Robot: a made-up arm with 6 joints.
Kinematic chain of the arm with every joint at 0, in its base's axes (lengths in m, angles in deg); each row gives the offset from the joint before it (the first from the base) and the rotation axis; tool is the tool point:
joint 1: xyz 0 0 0.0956 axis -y
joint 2: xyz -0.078 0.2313 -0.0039 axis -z
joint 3: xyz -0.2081 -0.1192 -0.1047 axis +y
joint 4: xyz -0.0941 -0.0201 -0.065 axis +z
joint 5: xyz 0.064 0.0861 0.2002 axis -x
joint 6: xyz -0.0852 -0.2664 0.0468 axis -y
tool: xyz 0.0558 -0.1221 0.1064
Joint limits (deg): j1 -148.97..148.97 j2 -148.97..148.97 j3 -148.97..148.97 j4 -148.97..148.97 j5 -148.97..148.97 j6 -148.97..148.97
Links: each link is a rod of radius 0.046 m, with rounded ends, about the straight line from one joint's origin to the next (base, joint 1, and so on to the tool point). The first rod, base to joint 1, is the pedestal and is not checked.
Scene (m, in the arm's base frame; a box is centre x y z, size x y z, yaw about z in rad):
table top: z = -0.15
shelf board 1: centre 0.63 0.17 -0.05 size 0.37 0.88 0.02 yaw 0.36
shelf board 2: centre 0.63 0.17 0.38 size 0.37 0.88 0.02 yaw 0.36
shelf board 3: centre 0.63 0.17 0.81 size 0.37 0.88 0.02 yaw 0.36
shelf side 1: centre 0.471 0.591 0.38 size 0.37 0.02 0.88 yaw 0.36
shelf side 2: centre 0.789 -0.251 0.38 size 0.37 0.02 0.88 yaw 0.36
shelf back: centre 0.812 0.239 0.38 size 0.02 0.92 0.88 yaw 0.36
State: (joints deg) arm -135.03 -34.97 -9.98 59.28 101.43 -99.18
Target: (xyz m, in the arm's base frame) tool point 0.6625 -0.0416 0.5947
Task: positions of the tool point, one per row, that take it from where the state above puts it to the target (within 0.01 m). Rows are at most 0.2 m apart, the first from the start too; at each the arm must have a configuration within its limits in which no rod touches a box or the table.
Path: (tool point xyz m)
1: 0.5328 -0.0694 0.1711
2: 0.4680 -0.0971 0.1764
3: 0.3980 -0.1222 0.1718
4: 0.3247 -0.1420 0.1567
5: 0.3832 -0.1357 0.2935
6: 0.3931 -0.1406 0.4460
7: 0.3519 -0.1585 0.5947
8: 0.4468 -0.1375 0.6243
9: 0.5539 -0.0972 0.6261
10: 0.6625 -0.0416 0.5947

